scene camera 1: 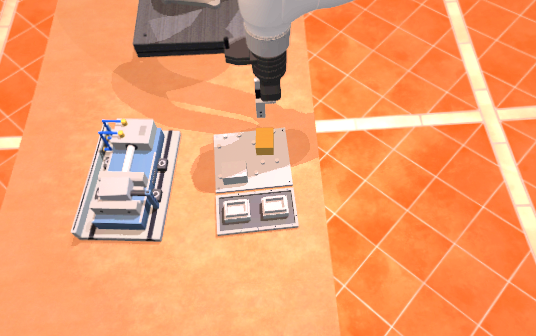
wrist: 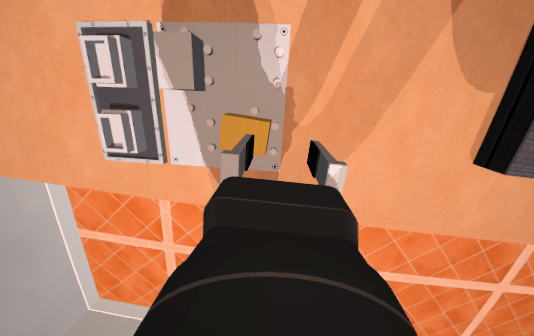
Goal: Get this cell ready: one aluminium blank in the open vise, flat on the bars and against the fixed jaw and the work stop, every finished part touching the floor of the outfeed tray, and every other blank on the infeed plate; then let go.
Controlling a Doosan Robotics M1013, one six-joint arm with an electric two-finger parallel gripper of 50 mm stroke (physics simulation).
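Frame: origin at the arm's base, x ahead, y left, z up, level; metres.
Where they show: gripper, fingertip midpoint: (scene camera 1: 260, 107) (wrist: 281, 149).
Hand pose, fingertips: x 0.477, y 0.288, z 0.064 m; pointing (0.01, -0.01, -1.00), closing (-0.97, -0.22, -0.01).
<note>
Things, the pixels of their top centre, and the offset from my fingertips.
- yellow block, middle of its top: (wrist: 243, 136) (scene camera 1: 264, 137) dx +0.044, dy +0.014, dz -0.064 m
- pinned infeed plate, middle of its top: (wrist: 222, 102) (scene camera 1: 251, 158) dx +0.089, dy -0.013, dz -0.100 m
- grey aluminium blank, middle of its top: (wrist: 174, 61) (scene camera 1: 234, 169) dx +0.145, dy -0.044, dz -0.064 m
- blue vise, middle of its top: (scene camera 1: 121, 163) dx +0.197, dy -0.292, dz -0.009 m
My gripper (scene camera 1: 260, 111) (wrist: 281, 149) is open and empty, above the table by the infeed plate's back edge. In the wrist view one finger overlaps the yellow block (scene camera 1: 264, 141) (wrist: 237, 129), which sits on the pinned infeed plate (scene camera 1: 275, 177) (wrist: 182, 130). A grey aluminium blank (scene camera 1: 234, 171) (wrist: 175, 60) sits on its front left part in the scene view. Two pocketed finished parts, one left (scene camera 1: 236, 210) (wrist: 103, 61) and one right (scene camera 1: 274, 205) (wrist: 116, 132), lie apart in the outfeed tray (scene camera 1: 254, 210) (wrist: 117, 97). No blank is discernible in the blue vise (scene camera 1: 122, 222); its bars and stop are unclear.
The vise's base plate stands left of the plate and tray, with blue hoses (scene camera 1: 106, 135) at its back left. A dark slab (scene camera 1: 180, 47) (wrist: 505, 135) lies at the back. The table edge runs along the right in the scene view, with tiled floor beyond.
</note>
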